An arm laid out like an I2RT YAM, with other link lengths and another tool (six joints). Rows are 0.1 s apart.
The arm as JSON. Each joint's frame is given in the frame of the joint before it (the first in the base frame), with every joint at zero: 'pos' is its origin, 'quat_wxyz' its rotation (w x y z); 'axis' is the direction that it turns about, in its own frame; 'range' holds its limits. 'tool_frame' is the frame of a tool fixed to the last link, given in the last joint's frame.
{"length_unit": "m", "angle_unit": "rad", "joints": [
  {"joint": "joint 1", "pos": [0.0, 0.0, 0.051], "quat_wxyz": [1.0, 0.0, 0.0, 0.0], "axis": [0.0, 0.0, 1.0], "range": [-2.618, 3.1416]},
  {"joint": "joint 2", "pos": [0.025, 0.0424, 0.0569], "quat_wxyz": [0.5, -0.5, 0.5, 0.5], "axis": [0.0, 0.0, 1.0], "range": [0.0, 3.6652]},
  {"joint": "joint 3", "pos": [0.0, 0.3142, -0.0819], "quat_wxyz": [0.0, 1.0, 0.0, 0.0], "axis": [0.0, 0.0, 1.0], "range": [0.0, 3.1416]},
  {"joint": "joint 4", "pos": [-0.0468, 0.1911, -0.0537], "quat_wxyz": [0.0, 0.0, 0.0, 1.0], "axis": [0.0, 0.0, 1.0], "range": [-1.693, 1.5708]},
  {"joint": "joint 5", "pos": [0.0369, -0.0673, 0.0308], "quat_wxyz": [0.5, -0.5, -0.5, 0.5], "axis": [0.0, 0.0, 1.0], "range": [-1.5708, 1.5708]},
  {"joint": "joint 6", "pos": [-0.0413, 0.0, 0.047], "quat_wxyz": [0.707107, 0.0, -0.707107, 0.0], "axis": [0.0, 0.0, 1.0], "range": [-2.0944, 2.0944]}
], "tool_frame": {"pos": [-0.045, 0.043, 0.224], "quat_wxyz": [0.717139, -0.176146, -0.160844, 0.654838]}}
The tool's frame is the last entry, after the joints.
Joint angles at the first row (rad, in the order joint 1, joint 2, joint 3, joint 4, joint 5, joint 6):
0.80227, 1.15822, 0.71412, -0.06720, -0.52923, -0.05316
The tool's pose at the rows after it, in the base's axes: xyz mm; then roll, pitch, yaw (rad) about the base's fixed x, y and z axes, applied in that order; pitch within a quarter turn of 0, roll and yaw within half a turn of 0:
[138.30 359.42 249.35 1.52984 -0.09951 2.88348]
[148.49 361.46 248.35 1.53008 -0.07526 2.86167]
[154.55 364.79 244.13 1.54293 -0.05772 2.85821]
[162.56 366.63 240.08 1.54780 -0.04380 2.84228]
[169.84 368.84 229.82 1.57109 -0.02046 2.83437]
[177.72 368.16 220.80 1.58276 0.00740 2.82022]
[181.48 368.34 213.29 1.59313 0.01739 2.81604]
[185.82 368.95 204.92 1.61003 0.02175 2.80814]
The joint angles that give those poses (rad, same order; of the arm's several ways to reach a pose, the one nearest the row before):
0.80220, 1.17180, 0.71780, -0.05073, -0.49939, -0.05793
0.80230, 1.18692, 0.72224, -0.03299, -0.46991, -0.06726
0.80210, 1.21239, 0.73530, -0.03253, -0.45742, -0.08701
0.80131, 1.23055, 0.73185, -0.01147, -0.43729, -0.09308
0.80246, 1.25947, 0.73397, -0.00543, -0.41452, -0.11837
0.79851, 1.27628, 0.71816, 0.02012, -0.39044, -0.14096
0.79566, 1.29246, 0.70519, 0.03989, -0.38222, -0.15264
0.79611, 1.31202, 0.69904, 0.05027, -0.36893, -0.15796

